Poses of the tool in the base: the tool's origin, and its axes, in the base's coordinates. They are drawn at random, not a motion.
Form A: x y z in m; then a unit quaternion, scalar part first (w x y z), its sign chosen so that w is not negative.
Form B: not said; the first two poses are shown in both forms.
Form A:
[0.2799 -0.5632 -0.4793 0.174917 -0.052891 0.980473 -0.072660]
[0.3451 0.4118 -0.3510 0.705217 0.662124 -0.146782 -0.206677]
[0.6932 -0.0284 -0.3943 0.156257 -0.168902 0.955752 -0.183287]
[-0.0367 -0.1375 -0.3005 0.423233 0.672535 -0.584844 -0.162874]
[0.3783 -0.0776 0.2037 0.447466 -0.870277 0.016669 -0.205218]
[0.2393 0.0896 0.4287 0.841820 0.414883 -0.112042 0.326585]
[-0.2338 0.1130 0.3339 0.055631 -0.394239 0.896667 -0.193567]
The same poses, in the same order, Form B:
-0.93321 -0.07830 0.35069 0.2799; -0.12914 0.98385 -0.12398 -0.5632; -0.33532 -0.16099 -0.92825 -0.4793; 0 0 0 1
0.87148 0.09713 -0.48072 0.3451; -0.48588 0.03775 -0.87321 0.4118; -0.06667 0.99456 0.08009 -0.3510; 0 0 0 1
-0.89411 -0.26558 0.36060 0.6932; -0.38014 0.87576 -0.29757 -0.0284; -0.23677 -0.40314 -0.88398 -0.3943; 0 0 0 1
0.26286 -0.64879 -0.71413 -0.0367; -0.92452 0.04234 -0.37877 -0.1375; 0.27597 0.75979 -0.58869 -0.3005; 0 0 0 1
0.91522 0.15464 0.37211 0.3783; -0.21267 -0.59899 0.77200 -0.0776; 0.34228 -0.78568 -0.51532 0.2037; 0 0 0 1
0.76158 -0.64282 0.08235 0.2393; 0.45688 0.44243 -0.77170 0.0896; 0.45963 0.62533 0.63064 0.4287; 0 0 0 1
-0.68296 -0.68547 0.25239 -0.2338; -0.72854 0.61421 -0.30327 0.1130; 0.05286 -0.39099 -0.91887 0.3339; 0 0 0 1

